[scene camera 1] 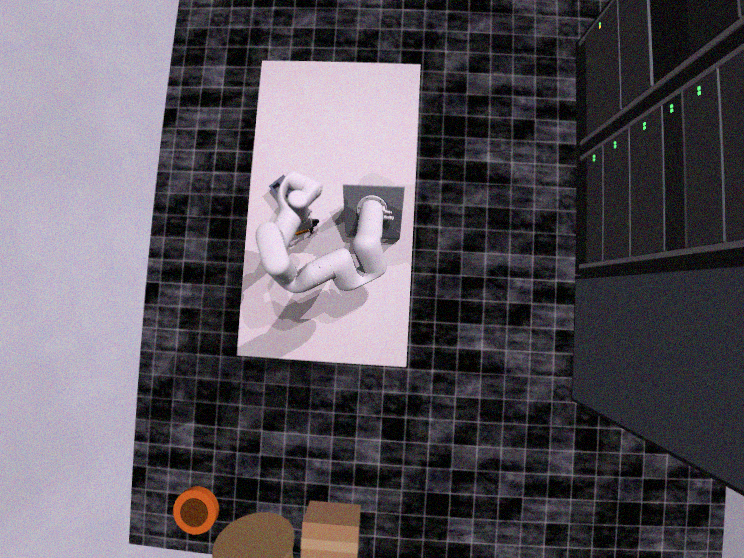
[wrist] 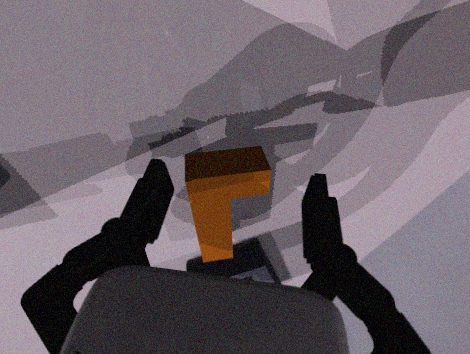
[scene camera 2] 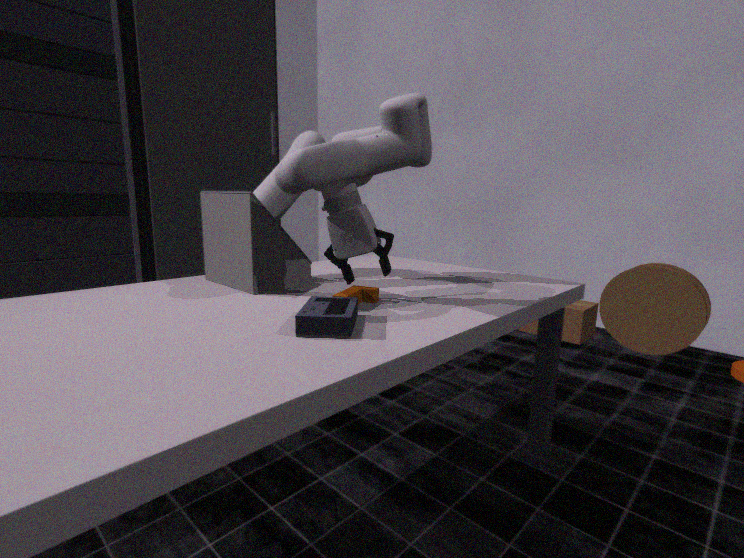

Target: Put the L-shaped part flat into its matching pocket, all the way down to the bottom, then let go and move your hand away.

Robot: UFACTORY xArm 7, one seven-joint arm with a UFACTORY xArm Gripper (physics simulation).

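Seen in the pictures: gripper, between the fingertips: (scene camera 1: 300, 233) (wrist: 236, 180) (scene camera 2: 369, 278); arm's base, origin of its link: (scene camera 1: 372, 209) (scene camera 2: 253, 221).
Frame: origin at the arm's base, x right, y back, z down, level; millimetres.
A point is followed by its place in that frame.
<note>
The orange L-shaped part (scene camera 1: 302, 231) {x -109, y -313, z 130 mm} (scene camera 2: 365, 293) {x -95, y -334, z 139 mm} (wrist: 216, 220) {x -65, y -328, z 129 mm} lies flat on the table, outside the pocket. The dark blue-grey block with the pocket (scene camera 1: 276, 183) {x 98, y -469, z 126 mm} (scene camera 2: 324, 327) {x 111, y -475, z 141 mm} (wrist: 248, 252) {x -7, y -394, z 143 mm} sits close to it, in front of the part in the scene camera 2 view. Whether they touch is unclear. In the wrist view the part's long leg points toward the block, which is partly hidden by my gripper body. My gripper (scene camera 2: 367, 278) {x -122, y -314, z 112 mm} (wrist: 236, 180) {x -122, y -314, z 112 mm} is wide open and empty above the part, its fingers tilted, one to each side of it in the wrist view.
The arm's grey pedestal (scene camera 1: 351, 193) {x 39, y -87, z -48 mm} (scene camera 2: 227, 240) {x 74, y -13, z 43 mm} stands on the white table (scene camera 1: 336, 108) {x 516, y -253, z 159 mm} (scene camera 2: 150, 372) {x 361, y -447, z 159 mm}. The table's edge runs near the block. A round brown object (scene camera 1: 255, 537) (scene camera 2: 655, 309), a box (scene camera 1: 330, 537) and an orange ring-shaped object (scene camera 1: 179, 510) are beyond the table.
</note>
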